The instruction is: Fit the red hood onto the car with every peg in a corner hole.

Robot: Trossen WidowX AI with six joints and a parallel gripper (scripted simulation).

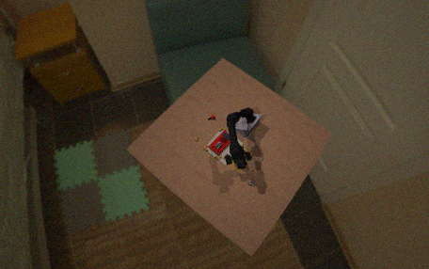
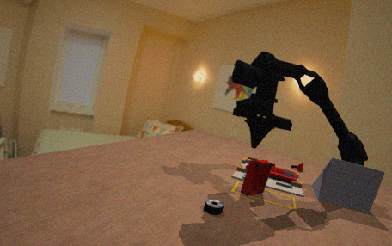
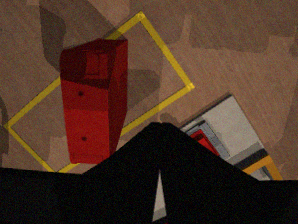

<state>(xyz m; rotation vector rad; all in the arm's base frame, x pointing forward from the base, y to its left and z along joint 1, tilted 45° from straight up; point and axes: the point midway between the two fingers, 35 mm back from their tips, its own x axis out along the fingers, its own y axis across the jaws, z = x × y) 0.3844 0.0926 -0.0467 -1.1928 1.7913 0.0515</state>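
Now: gripper tip 3 cm past the red hood, 2 cm to the right of it and 7 cm above it. Also, from my gripper tip: black wheel (4 cm ahead, 18 cm to the left, 11 cm below).
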